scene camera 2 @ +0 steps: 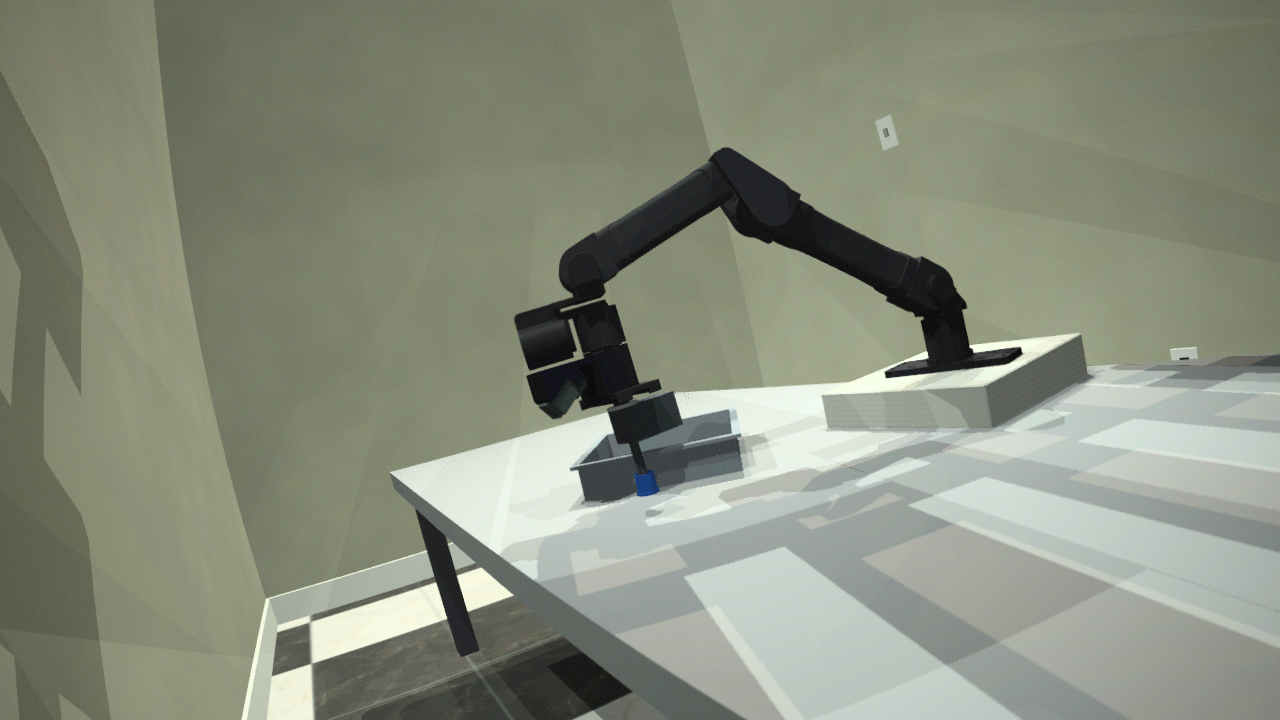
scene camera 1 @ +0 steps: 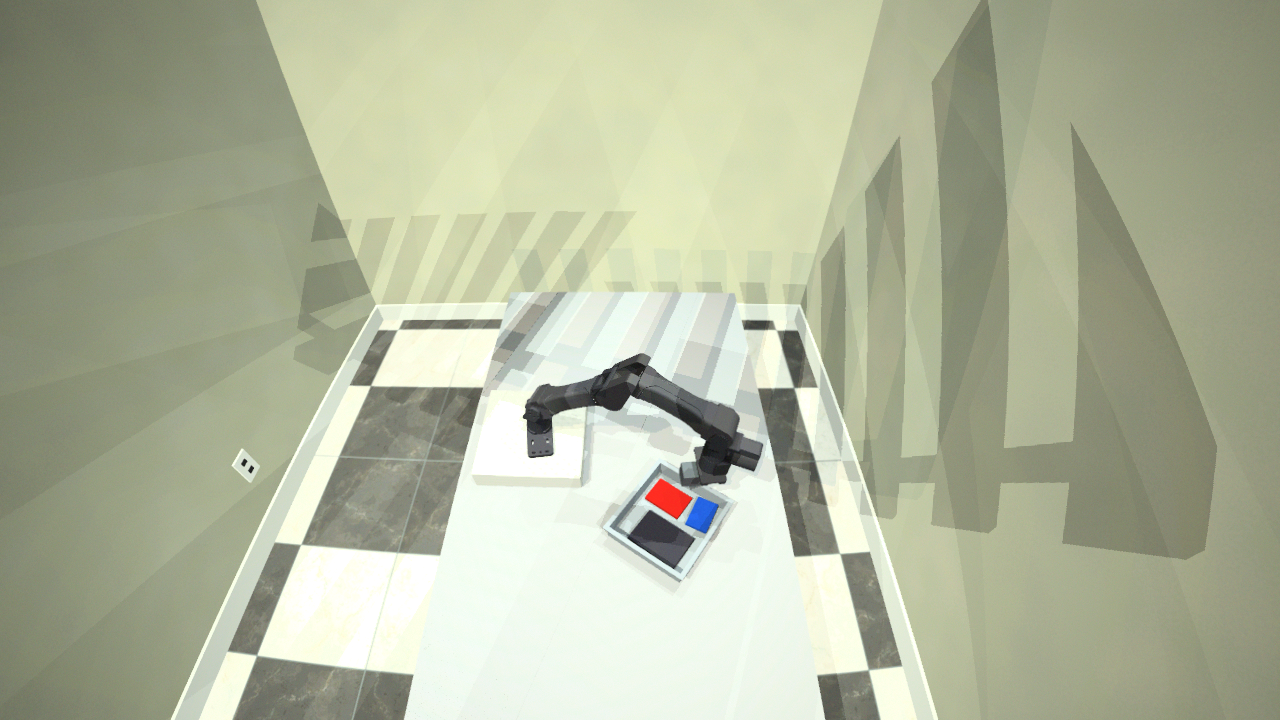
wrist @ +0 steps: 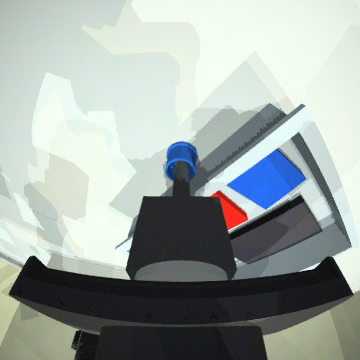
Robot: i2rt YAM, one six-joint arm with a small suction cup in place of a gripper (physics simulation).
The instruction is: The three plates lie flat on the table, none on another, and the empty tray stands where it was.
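Places are measured from the arm's base along level axes (x up, y back, z right), in centimetres.
Pixels of known places: hand at its tool point: (scene camera 1: 700, 490) (wrist: 180, 151); arm's base at its link origin: (scene camera 2: 951, 366) (scene camera 1: 539, 427).
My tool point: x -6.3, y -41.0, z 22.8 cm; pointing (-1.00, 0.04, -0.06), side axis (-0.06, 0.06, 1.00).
Note:
For each thing: its top centre in the pictures, then the offset to it from my tool point. Level surfaces: height alone.
- grey tray at its top centre: (wrist: 254, 255) (scene camera 2: 661, 434) (scene camera 1: 669, 514) dx +5.7, dy +10.5, dz +8.4 cm
- red plate at its top centre: (wrist: 198, 224) (scene camera 1: 668, 497) dx +2.0, dy +9.2, dz +1.8 cm
- smaller blue plate at its top centre: (wrist: 261, 176) (scene camera 1: 702, 513) dx +1.9, dy +1.7, dz +7.9 cm
- dark plate at its top centre: (wrist: 270, 239) (scene camera 1: 661, 538) dx +2.1, dy +13.3, dz +12.6 cm
- white table at its surface level: dx +0.7 cm
The grey tray (scene camera 1: 646, 552) (scene camera 2: 707, 462) (wrist: 280, 131) stands on the table with three plates lying inside it. The red plate (scene camera 1: 668, 498) (wrist: 231, 212) lies beside the smaller blue plate (scene camera 1: 702, 514) (wrist: 266, 179). The dark plate (scene camera 1: 660, 539) (wrist: 277, 231) lies along the other side. In the second scene view the tray's wall hides the plates. My gripper, a blue suction cup (scene camera 2: 646, 484) (wrist: 181, 162), points down outside the tray, close beside its wall and low over the table. No plate hangs from it. Whether it touches the table I cannot tell. The arm hides it in the first scene view.
The arm's pale base block (scene camera 1: 528, 470) (scene camera 2: 904, 407) stands on the white table (scene camera 1: 608, 653) (scene camera 2: 895, 626), on the far side of the arm from the tray. The wrist and its motor housings hang over the table near the tray's edge. Striped shadows cross the table.

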